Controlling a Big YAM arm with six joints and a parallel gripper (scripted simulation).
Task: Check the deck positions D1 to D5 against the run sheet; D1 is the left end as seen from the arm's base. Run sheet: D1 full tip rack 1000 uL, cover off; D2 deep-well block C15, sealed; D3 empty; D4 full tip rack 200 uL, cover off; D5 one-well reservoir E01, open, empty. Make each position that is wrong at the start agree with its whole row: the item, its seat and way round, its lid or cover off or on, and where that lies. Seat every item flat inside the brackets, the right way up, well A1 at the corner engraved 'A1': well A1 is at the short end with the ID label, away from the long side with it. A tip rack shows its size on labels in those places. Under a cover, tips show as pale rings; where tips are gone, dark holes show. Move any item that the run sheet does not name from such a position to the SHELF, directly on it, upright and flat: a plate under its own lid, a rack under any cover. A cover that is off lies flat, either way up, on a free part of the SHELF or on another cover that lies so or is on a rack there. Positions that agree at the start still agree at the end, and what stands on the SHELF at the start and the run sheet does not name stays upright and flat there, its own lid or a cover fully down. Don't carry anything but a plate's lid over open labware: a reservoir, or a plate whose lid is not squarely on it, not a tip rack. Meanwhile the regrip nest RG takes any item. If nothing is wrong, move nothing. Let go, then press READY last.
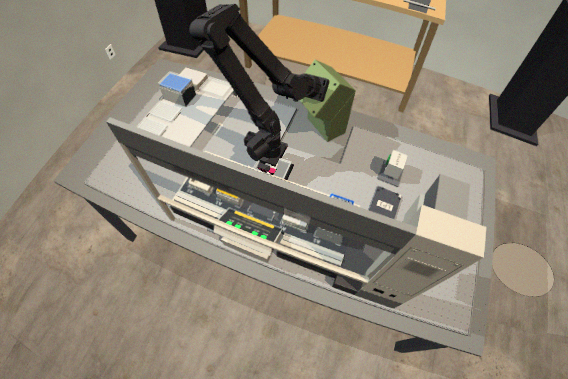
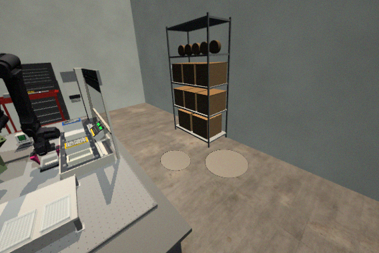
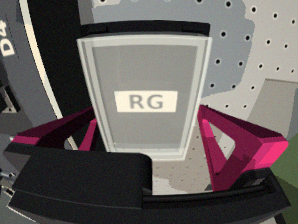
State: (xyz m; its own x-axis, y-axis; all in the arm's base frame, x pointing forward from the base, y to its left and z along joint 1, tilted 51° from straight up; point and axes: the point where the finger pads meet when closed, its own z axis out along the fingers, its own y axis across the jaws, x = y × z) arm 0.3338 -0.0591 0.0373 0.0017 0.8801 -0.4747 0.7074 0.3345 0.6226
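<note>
Right now my hand is right at the clear tip-rack cover. Round my hand: yellow-labelled tip rack (170 mm ahead, 80 mm above, 70 mm to the right); then one-well reservoir (200 mm to the right, 160 mm ahead, 40 mm above); then black regrip nest (20 mm below).
</note>
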